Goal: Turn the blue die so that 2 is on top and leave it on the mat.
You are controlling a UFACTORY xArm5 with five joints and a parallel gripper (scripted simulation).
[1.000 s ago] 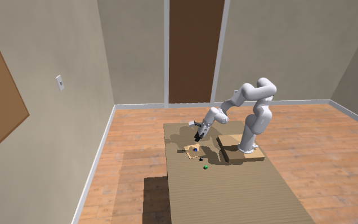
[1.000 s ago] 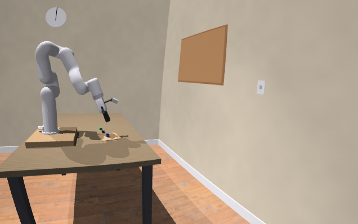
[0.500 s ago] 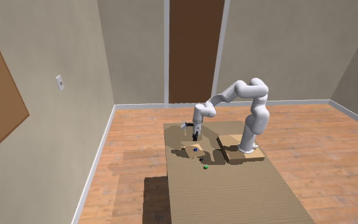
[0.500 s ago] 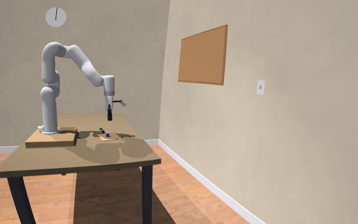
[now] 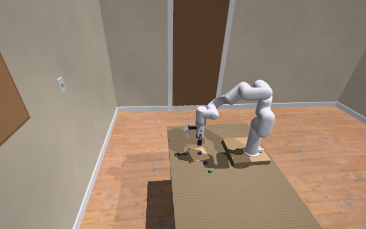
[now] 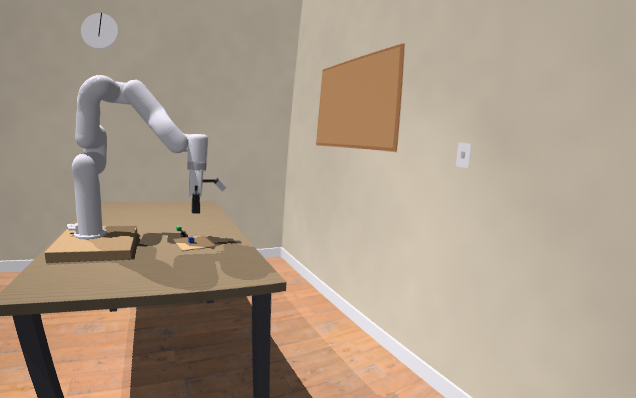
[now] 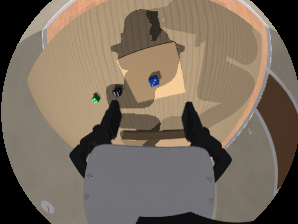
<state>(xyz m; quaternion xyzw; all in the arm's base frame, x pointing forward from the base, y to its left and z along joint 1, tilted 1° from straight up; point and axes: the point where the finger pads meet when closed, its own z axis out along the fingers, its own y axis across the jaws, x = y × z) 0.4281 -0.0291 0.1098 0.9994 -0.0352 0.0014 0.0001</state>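
Right now my hand is 13 cm above the blue die and 2 cm past it. Also, from my hand: green die 18 cm to the left, 14 cm below, 7 cm behind; black die 14 cm below, 10 cm to the left, 5 cm behind; tan mat 14 cm below, 1 cm behind.
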